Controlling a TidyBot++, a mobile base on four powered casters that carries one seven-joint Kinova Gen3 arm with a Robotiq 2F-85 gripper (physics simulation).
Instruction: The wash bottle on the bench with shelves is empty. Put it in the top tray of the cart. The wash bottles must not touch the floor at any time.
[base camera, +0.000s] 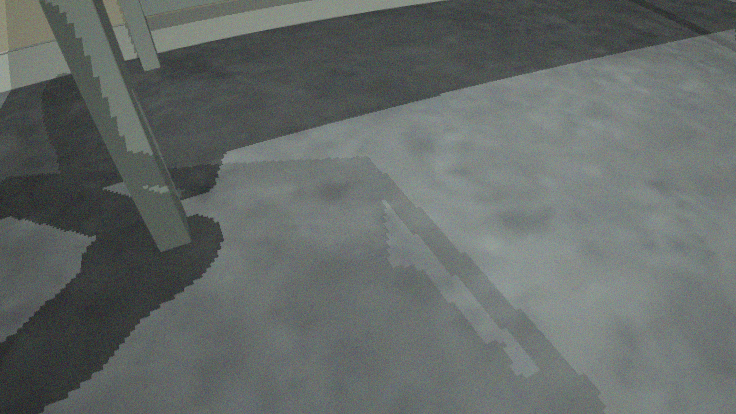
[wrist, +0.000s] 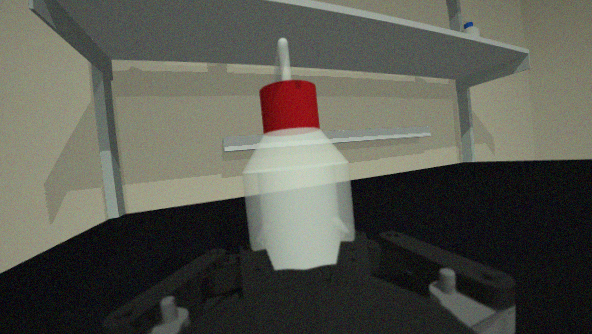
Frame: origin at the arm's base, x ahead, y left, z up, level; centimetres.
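Seen in the pictures: gripper, between the fingertips: (wrist: 302, 233).
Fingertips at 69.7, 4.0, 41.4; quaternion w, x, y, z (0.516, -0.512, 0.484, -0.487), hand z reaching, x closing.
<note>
A point is followed by its place in that frame, as x, y, z.
The wash bottle (wrist: 300, 195) @[62.9, 3.5, 45.4], with a translucent white body, a red cap and a thin white spout, stands nearly upright in the middle of the wrist view, over the black bench top (wrist: 530, 215) @[81.7, -25.7, 36.6]. My gripper (wrist: 302, 233) @[69.7, 4.0, 41.4] is shut on the wash bottle, with one finger at each side of its lower body. The bottle's base is hidden behind the gripper, so I cannot tell whether it touches the bench. The cart and its top tray do not show in either view.
A grey shelf (wrist: 280, 37) on posts (wrist: 106, 150) @[105.3, 54.4, 54.4] hangs above and behind the bottle. A small blue-capped bottle (wrist: 470, 30) @[149.5, -73.6, 95.5] stands up at the right. In the base view, a leg (base camera: 162, 221) @[44.4, 23.8, -35.0] stands at the left on the grey floor (base camera: 591, 205) @[49.0, -30.4, -39.6], with another leg (base camera: 141, 38) @[103.0, 49.8, -31.9] behind.
</note>
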